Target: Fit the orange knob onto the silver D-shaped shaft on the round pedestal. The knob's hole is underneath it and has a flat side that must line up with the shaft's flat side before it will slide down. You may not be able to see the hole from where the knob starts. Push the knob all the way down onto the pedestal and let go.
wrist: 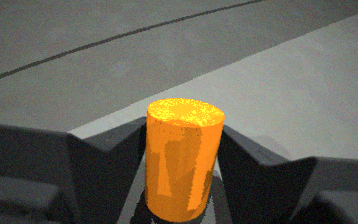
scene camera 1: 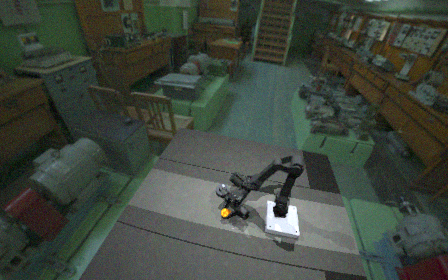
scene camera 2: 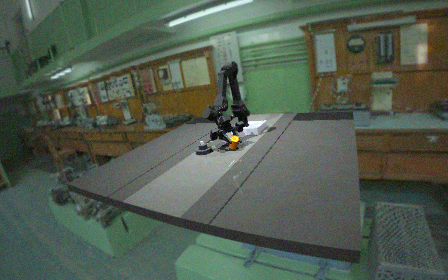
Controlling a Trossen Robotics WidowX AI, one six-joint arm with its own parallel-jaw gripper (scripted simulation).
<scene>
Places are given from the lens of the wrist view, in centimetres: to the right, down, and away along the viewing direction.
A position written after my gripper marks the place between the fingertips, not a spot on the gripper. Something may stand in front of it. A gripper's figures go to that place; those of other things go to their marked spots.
my gripper (wrist: 183,127): 0, 1, 12
orange knob (wrist: 183,136): 0, 1, 8
</scene>
